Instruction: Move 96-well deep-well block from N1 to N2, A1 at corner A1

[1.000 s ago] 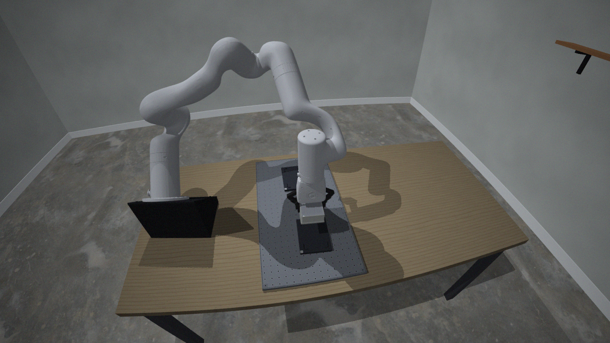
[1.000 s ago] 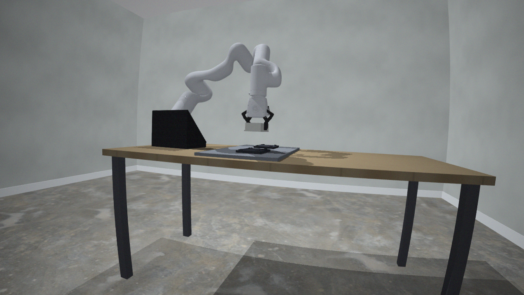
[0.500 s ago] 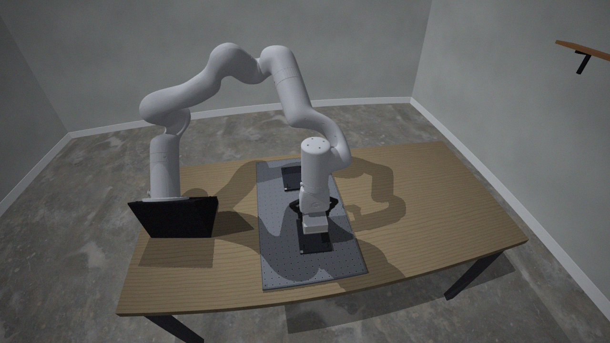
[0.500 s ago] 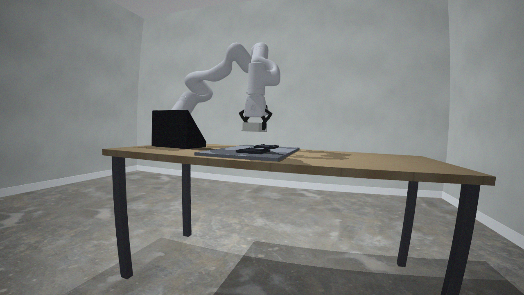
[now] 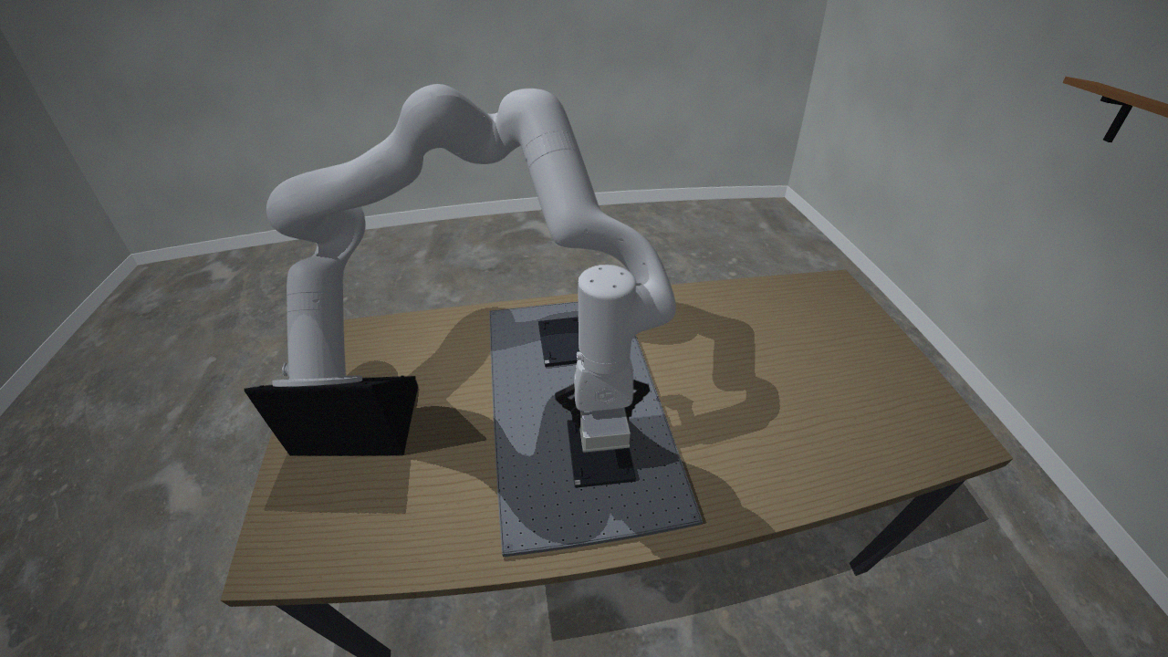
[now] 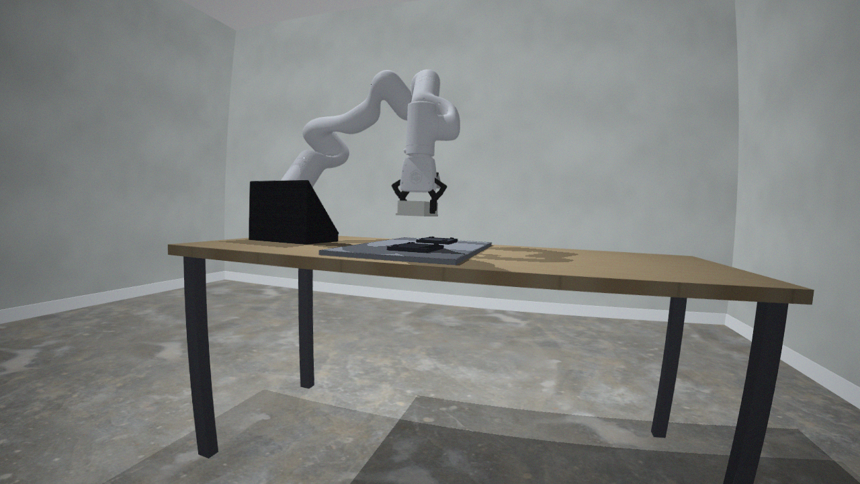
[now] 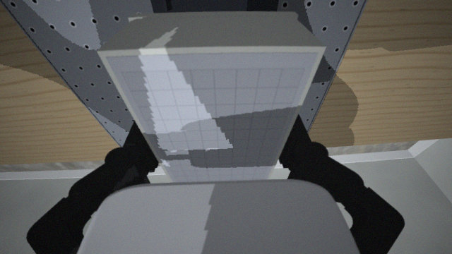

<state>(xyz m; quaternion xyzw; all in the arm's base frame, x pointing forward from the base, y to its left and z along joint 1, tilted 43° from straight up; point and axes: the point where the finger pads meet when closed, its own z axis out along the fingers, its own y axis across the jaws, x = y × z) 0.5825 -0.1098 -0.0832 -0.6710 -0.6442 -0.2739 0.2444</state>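
Now: hand right at the 96-well deep-well block.
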